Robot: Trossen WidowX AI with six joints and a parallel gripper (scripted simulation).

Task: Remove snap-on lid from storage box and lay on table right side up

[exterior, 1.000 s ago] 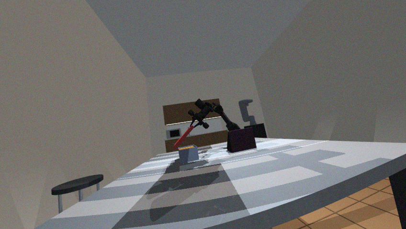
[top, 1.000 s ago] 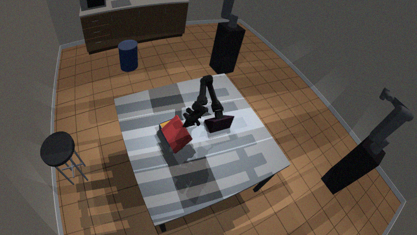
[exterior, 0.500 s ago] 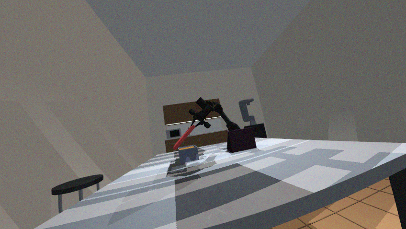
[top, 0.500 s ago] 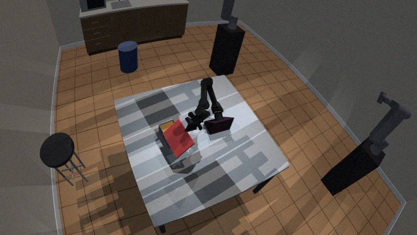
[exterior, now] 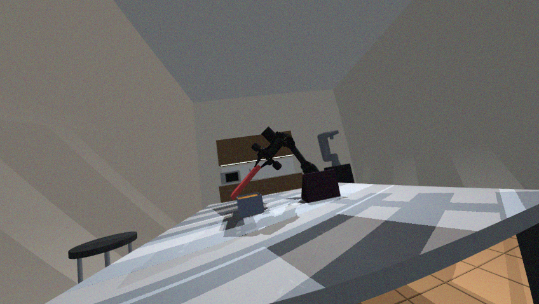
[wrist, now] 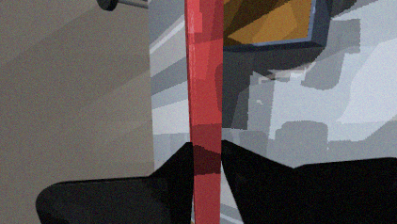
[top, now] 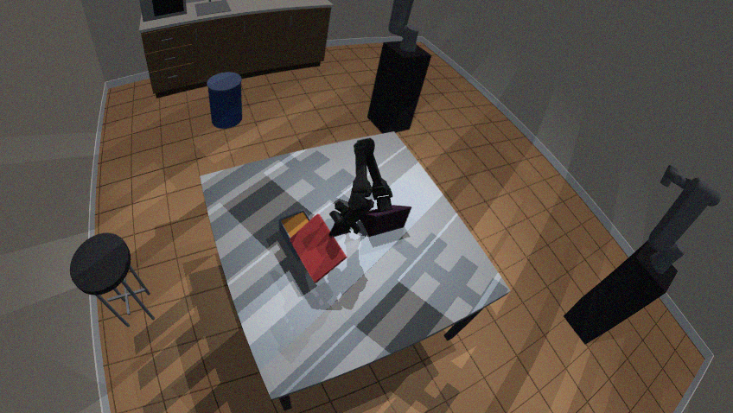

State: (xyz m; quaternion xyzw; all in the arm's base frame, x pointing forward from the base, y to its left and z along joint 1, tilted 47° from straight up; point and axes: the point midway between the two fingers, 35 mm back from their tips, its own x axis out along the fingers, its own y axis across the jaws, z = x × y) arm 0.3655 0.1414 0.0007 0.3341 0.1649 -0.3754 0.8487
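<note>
The red lid is 7 cm ahead of my gripper tip and 5 cm below it. The rest, counted from my gripper tip: storage box: 19 cm below, 17 cm to the right, 5 cm ahead.
</note>
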